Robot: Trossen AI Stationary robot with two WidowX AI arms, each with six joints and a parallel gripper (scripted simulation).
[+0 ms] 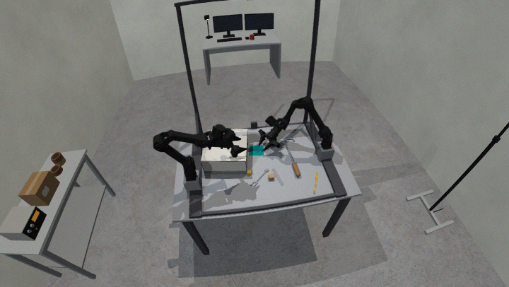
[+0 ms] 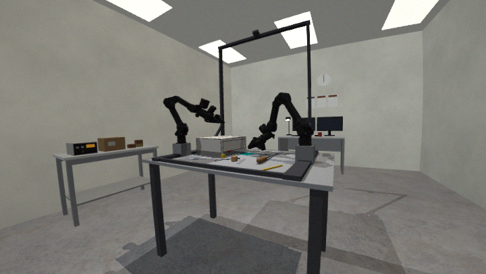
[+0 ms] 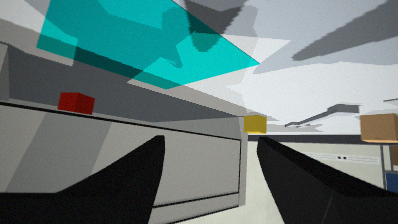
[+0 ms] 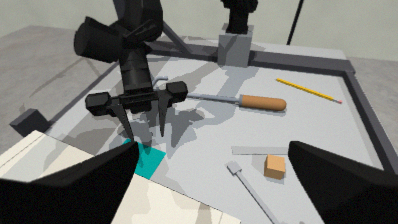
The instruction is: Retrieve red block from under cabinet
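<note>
The teal square is 7 cm below my left hand, 5 cm to the right of it and 2 cm behind it. Also, from my left hand: hook tool: 19 cm to the left, 11 cm ahead, 6 cm below.
</note>
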